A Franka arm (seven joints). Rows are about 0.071 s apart.
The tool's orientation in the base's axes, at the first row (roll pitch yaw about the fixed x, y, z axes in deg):
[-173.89, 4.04, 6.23]
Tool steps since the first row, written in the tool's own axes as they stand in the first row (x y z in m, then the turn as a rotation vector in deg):
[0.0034, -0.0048, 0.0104, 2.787, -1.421, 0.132]
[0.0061, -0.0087, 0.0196, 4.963, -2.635, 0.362]
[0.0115, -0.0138, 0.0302, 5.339, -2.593, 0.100]
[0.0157, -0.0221, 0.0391, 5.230, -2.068, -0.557]
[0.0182, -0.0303, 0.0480, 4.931, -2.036, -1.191]
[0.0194, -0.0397, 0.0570, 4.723, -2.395, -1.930]
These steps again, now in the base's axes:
[0.0020, 0.0061, -0.0100, 2.610, 1.720, -0.176]
[0.0036, 0.0112, -0.0189, 4.627, 3.179, -0.429]
[0.0076, 0.0179, -0.0293, 5.026, 3.153, -0.200]
[0.0102, 0.0274, -0.0375, 5.024, 2.557, 0.404]
[0.0111, 0.0367, -0.0457, 4.782, 2.431, 1.050]
[0.0106, 0.0470, -0.0537, 4.600, 2.691, 1.836]

